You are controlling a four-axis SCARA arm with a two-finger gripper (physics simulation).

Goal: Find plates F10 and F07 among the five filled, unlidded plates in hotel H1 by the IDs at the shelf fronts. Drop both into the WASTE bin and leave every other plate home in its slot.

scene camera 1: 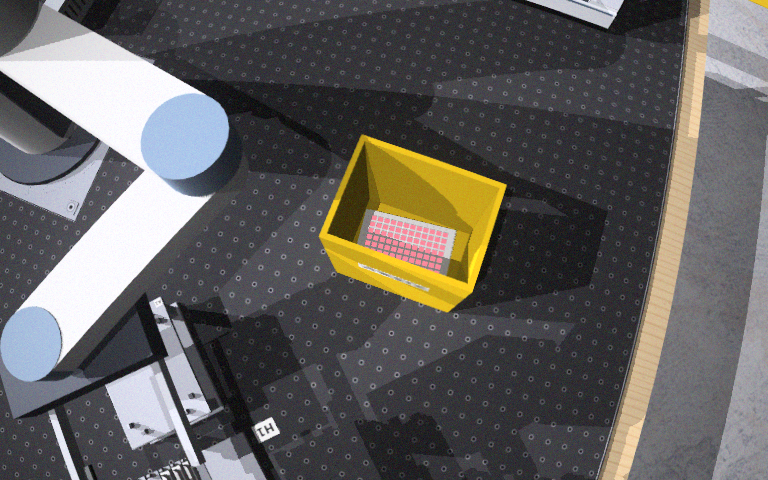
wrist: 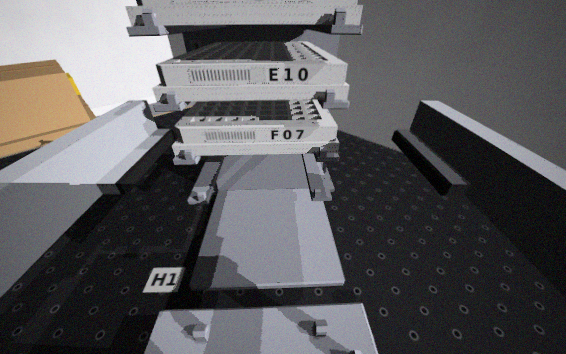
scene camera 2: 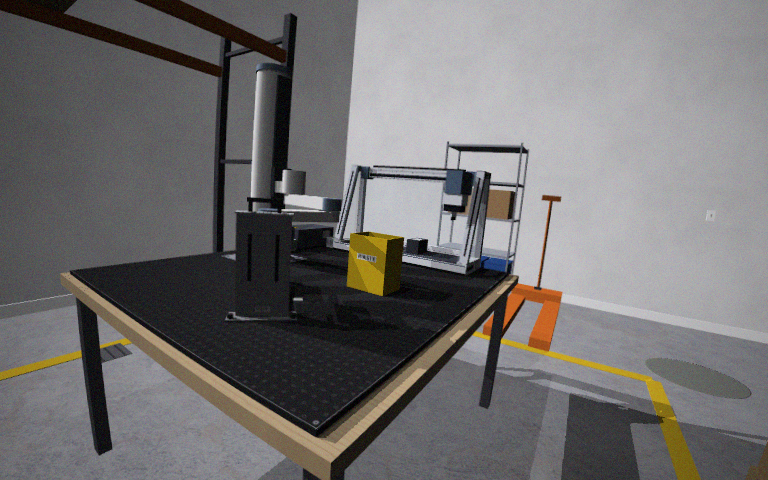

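Seen in the pictures: gripper, between the fingertips: (wrist: 283, 119); arm's base, origin of its link: (scene camera 1: 52, 118).
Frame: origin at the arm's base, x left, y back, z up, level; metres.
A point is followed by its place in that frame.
Plate F07 (wrist: 262, 135) {x -0.388, y -0.473, z 0.162 m} sits in hotel H1 (scene camera 2: 263, 260) {x -0.492, y -0.591, z 0.171 m} (wrist: 264, 172) {x -0.468, y -0.572, z 0.049 m}, its white front and ID facing the wrist camera. Plate E10 (wrist: 257, 75) {x -0.388, y -0.474, z 0.190 m} is one slot above it. Higher up, another plate (wrist: 245, 15) {x -0.385, y -0.475, z 0.211 m} is partly cut off, its ID out of view. Below F07 is a slot with bare rails. My gripper (wrist: 283, 119) {x -0.399, y -0.469, z 0.169 m} (scene camera 1: 134, 465) {x -0.399, y -0.469, z 0.169 m} is open and empty, its fingers wide apart, facing the hotel from short of the plates. The yellow WASTE bin (scene camera 1: 433, 164) {x 0.027, y -0.649, z 0.212 m} (scene camera 2: 374, 263) {x -0.085, y -0.680, z 0.122 m} holds a plate with pink wells (scene camera 1: 407, 240) {x -0.013, y -0.643, z 0.029 m} on its floor; its ID does not show. F10's label is not visible.
A pale platform with pins (wrist: 265, 325) {x -0.350, y -0.435, z 0.073 m} (scene camera 1: 144, 401) {x -0.334, y -0.396, z 0.073 m} lies below the gripper, in front of the hotel. The H1 label (scene camera 1: 265, 429) {x -0.317, y -0.547, z 0.013 m} (wrist: 164, 279) {x -0.318, y -0.547, z 0.013 m} is on the table. A gantry machine (scene camera 2: 416, 171) {x 0.622, y -0.462, z 0.496 m} stands behind the bin. A cardboard box (wrist: 40, 107) shows at far left.
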